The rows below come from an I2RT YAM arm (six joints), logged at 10 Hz.
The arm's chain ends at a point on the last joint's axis. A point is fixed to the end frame.
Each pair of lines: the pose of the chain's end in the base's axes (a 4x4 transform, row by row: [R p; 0 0 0 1], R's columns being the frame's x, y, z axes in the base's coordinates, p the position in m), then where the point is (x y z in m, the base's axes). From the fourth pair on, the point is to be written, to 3 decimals.
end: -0.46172, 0.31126, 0.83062, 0.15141; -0.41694, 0.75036, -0.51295, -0.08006; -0.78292, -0.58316, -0.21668, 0.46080; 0, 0, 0, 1
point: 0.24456 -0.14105 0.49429
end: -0.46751, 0.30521, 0.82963, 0.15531; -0.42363, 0.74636, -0.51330, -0.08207; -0.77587, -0.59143, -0.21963, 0.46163; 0, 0, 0, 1
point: 0.24883 -0.14266 0.49481
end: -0.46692, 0.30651, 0.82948, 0.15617; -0.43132, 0.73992, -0.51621, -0.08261; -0.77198, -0.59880, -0.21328, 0.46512; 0, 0, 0, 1
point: 0.24960 -0.14292 0.49904
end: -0.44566, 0.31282, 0.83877, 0.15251; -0.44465, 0.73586, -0.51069, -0.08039; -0.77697, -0.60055, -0.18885, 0.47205; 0, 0, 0, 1
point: 0.246 -0.139 0.509
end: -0.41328, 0.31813, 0.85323, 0.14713; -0.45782, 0.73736, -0.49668, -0.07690; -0.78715, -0.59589, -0.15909, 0.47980; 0, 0, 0, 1
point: 0.240 -0.134 0.520
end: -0.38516, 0.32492, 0.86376, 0.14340; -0.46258, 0.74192, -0.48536, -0.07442; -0.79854, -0.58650, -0.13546, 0.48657; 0, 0, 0, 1
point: 0.236 -0.130 0.529
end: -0.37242, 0.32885, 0.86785, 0.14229; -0.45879, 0.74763, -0.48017, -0.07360; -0.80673, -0.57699, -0.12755, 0.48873; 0, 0, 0, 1
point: 0.235 -0.129 0.532
